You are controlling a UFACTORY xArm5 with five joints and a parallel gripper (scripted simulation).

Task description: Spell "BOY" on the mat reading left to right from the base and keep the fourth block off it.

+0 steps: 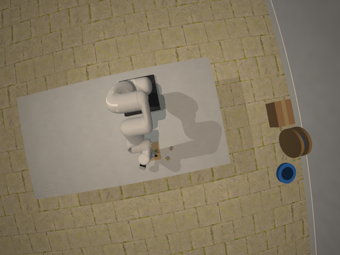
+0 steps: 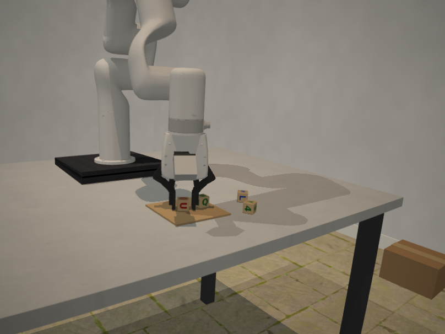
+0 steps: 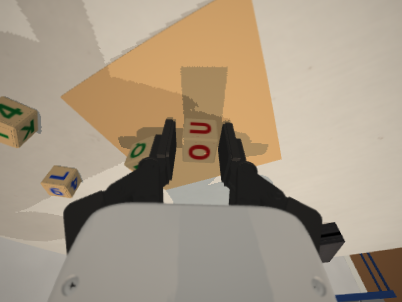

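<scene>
Right now my hand is 1 cm to the right of the tan mat and 2 cm above it.
</scene>
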